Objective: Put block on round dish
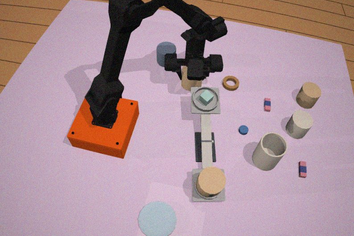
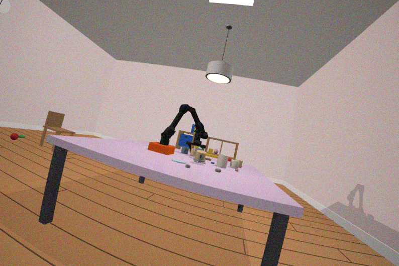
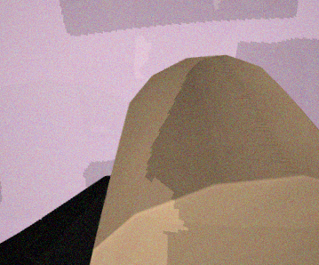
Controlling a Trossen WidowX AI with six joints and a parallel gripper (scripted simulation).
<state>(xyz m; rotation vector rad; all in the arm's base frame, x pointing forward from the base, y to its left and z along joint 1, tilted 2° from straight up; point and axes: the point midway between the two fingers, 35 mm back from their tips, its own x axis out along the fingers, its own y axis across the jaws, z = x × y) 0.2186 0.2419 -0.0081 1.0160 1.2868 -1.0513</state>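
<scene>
Now: the pale blue round dish 48 cm to the right of my gripper tip and 2 cm below it. From my gripper tip the other things lie so: blue-grey cylinder 12 cm behind, 11 cm to the left, 1 cm above; small blue disc 20 cm ahead, 15 cm to the right, 2 cm below; grey balance 9 cm ahead, 23 cm to the right.
</scene>
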